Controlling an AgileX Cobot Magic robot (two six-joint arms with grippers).
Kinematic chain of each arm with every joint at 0, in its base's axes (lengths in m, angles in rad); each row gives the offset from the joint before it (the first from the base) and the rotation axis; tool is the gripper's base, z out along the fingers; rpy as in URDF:
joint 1: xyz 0 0 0.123 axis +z
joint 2: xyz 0 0 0 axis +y
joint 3: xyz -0.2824 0 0.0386 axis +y
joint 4: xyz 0.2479 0 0.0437 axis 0.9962 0 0.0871
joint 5: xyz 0 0 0 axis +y
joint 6: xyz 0.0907 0 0.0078 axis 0.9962 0 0.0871
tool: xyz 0 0 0 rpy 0 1.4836 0
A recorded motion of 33 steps. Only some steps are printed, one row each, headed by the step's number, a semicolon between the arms.
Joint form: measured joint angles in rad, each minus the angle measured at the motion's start. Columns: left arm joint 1, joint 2, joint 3, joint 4, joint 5, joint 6; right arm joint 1, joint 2, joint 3, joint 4, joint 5, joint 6.
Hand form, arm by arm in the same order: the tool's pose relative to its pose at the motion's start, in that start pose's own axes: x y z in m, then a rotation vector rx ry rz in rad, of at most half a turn. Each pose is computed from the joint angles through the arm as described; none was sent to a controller.
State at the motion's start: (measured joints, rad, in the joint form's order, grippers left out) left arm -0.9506 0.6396 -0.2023 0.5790 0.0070 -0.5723; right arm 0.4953 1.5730 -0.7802 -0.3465 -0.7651 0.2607
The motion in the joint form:
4: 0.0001 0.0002 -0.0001 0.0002 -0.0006 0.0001; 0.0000 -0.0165 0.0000 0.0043 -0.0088 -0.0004
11: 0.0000 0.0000 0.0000 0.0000 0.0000 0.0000; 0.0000 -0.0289 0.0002 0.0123 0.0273 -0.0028
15: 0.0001 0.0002 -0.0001 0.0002 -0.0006 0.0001; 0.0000 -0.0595 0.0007 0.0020 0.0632 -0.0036
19: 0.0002 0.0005 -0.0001 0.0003 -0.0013 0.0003; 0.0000 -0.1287 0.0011 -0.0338 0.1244 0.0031
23: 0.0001 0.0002 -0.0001 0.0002 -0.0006 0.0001; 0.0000 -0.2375 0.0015 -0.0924 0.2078 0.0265
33: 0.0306 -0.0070 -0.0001 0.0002 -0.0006 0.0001; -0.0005 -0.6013 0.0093 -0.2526 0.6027 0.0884
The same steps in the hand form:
4: -0.0001 0.0000 0.0000 0.0002 -0.0004 0.0003; -0.0064 0.0005 -0.0021 0.0005 -0.0253 -0.0012
11: 0.0000 0.0000 0.0000 0.0000 0.0000 0.0000; -0.0074 -0.0004 -0.0038 0.0149 -0.0037 -0.0004
15: -0.0001 0.0000 0.0000 0.0002 -0.0004 0.0003; -0.0141 0.0004 -0.0080 0.0176 0.0035 -0.0154
19: -0.0001 0.0000 0.0001 0.0005 -0.0007 0.0005; -0.0304 0.0033 -0.0183 0.0137 0.0016 -0.0519
23: -0.0001 0.0000 0.0000 0.0002 -0.0004 0.0003; -0.0557 0.0082 -0.0365 0.0114 -0.0142 -0.1013
33: -0.0006 0.0038 -0.0010 -0.0284 -0.0074 -0.0103; -0.1146 0.0147 -0.1145 0.1450 0.0254 -0.2480

